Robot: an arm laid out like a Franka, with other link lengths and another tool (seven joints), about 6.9 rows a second.
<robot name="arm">
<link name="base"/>
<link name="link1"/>
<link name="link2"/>
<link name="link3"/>
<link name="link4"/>
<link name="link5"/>
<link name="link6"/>
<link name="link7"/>
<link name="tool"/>
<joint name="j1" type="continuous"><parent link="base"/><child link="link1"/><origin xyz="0 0 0.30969"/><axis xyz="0 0 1"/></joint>
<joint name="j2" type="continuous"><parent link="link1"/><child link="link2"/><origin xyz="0 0 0" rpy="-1.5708 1.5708 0"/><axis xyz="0 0 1"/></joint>
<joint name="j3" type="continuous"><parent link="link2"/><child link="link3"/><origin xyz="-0.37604 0 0" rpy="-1.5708 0 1.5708"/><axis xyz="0 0 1"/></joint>
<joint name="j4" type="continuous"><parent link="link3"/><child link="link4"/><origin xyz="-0.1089 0 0" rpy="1.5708 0 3.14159"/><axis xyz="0 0 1"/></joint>
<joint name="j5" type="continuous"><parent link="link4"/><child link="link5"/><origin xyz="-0.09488 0.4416 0" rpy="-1.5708 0 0"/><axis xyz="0 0 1"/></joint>
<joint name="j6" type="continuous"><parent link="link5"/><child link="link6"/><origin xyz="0 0 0" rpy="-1.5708 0 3.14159"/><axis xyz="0 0 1"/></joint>
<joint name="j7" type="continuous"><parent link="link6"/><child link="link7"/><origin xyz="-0.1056 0 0" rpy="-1.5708 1.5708 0"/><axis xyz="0 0 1"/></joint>
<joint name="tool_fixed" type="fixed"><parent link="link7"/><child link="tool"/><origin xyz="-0.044 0.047 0.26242" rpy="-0.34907 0 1.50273"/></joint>
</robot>
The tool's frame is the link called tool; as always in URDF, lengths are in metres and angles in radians. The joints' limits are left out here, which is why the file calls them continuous.
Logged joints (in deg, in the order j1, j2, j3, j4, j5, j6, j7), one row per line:
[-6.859, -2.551, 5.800, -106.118, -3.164, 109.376, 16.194]
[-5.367, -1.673, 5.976, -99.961, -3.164, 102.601, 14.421]
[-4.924, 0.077, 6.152, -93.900, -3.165, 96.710, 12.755]
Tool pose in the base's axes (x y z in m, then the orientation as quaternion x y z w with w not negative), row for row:
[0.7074, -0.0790, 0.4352, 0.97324, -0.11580, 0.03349, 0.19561]
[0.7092, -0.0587, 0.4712, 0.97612, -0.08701, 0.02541, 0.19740]
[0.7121, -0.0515, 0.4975, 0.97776, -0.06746, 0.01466, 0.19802]
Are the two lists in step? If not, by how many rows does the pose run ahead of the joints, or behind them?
They are in step.
